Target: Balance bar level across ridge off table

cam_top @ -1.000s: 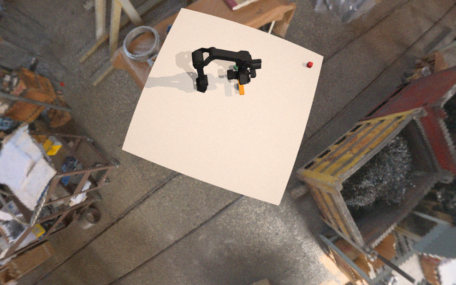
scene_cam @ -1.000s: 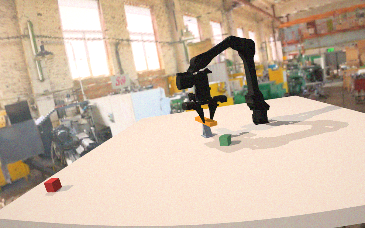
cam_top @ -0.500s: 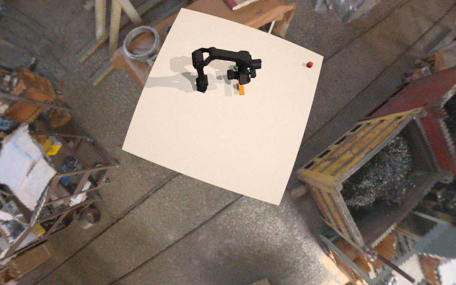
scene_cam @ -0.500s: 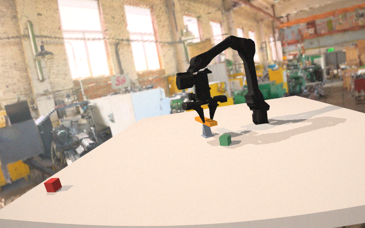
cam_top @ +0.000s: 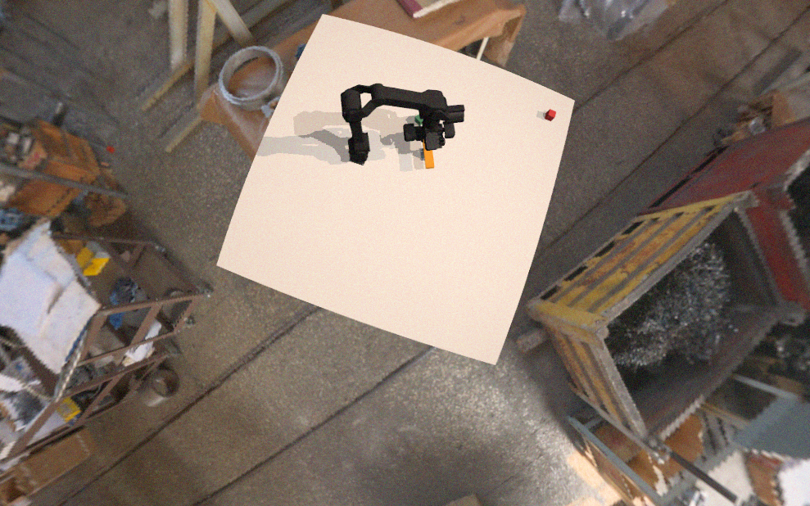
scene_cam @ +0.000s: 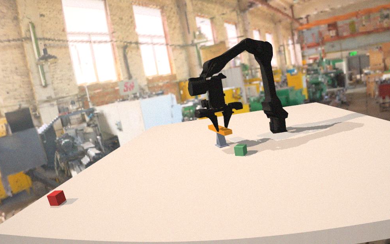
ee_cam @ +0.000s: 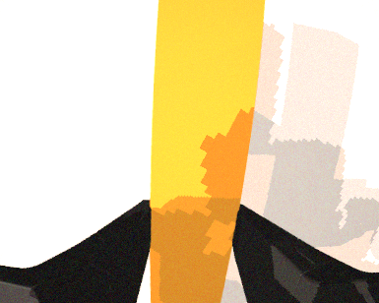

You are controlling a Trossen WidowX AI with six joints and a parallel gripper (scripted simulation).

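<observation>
The orange bar lies 3 cm to the right of my gripper tip and 1 cm ahead of it. Also, from my gripper tip: green cube: 11 cm to the left, 6 cm behind, 5 cm below; red cube: 49 cm ahead, 37 cm to the left, 5 cm below.
</observation>
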